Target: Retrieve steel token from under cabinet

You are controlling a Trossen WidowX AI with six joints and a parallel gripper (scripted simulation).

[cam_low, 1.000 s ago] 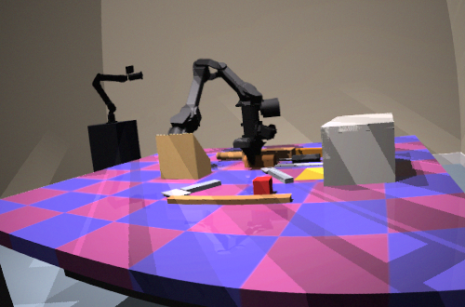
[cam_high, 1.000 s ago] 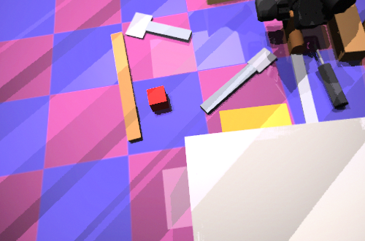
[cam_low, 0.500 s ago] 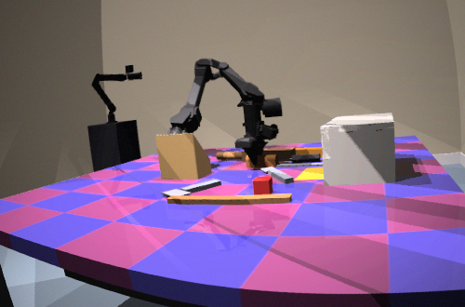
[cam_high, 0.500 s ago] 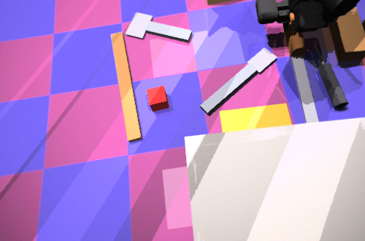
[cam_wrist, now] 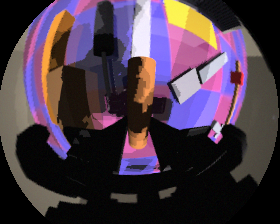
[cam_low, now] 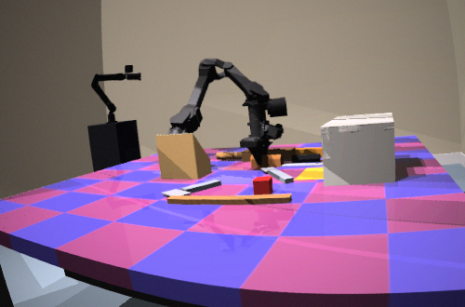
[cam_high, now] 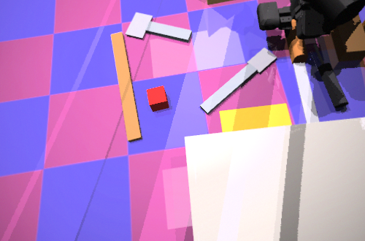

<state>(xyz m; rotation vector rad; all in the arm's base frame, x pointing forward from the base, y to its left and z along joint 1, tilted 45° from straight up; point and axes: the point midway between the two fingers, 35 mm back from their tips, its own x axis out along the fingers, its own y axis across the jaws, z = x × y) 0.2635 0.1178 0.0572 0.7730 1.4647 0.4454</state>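
The black screwdriver is 110 mm ahead of my gripper tip and 30 mm to the left of it. The rest, counted from my gripper tip: grey t-shaped tool (330 mm to the right, 130 mm behind); then wooden block (130 mm to the left, 80 mm behind, 10 mm above); then grey paddle-ended bar (140 mm to the right, 70 mm ahead).
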